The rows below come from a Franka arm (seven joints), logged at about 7 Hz.
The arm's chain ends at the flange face. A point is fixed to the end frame.
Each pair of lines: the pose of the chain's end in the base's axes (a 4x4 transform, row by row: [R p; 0 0 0 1], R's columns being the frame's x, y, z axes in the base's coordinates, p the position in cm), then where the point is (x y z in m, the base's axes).
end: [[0.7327 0.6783 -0.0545 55.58], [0.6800 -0.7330 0.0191 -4.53], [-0.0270 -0.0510 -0.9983 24.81], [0 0 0 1]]
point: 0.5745 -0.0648 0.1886
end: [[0.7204 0.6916 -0.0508 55.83], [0.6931 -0.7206 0.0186 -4.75], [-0.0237 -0.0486 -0.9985 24.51], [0 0 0 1]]
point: 0.5775 -0.0667 0.1857
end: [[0.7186 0.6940 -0.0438 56.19], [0.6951 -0.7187 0.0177 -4.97], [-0.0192 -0.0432 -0.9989 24.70], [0 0 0 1]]
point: 0.5816 -0.0688 0.1877
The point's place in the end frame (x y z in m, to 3 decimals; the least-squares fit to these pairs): 0.002 0.030 0.058
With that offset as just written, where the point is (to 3 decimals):
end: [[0.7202 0.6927 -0.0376 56.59], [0.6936 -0.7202 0.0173 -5.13], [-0.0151 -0.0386 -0.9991 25.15], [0 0 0 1]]
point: 0.586 -0.071 0.192
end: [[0.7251 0.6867 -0.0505 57.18], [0.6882 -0.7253 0.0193 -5.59], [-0.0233 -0.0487 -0.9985 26.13], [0 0 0 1]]
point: 0.591 -0.075 0.202
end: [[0.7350 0.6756 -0.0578 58.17], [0.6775 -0.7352 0.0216 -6.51], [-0.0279 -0.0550 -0.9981 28.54], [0 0 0 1]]
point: 0.600 -0.085 0.226
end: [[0.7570 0.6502 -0.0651 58.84], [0.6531 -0.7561 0.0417 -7.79], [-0.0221 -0.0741 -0.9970 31.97], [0 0 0 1]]
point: 0.606 -0.097 0.260
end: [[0.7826 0.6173 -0.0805 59.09], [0.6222 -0.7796 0.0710 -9.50], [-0.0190 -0.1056 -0.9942 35.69], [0 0 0 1]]
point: 0.606 -0.113 0.296
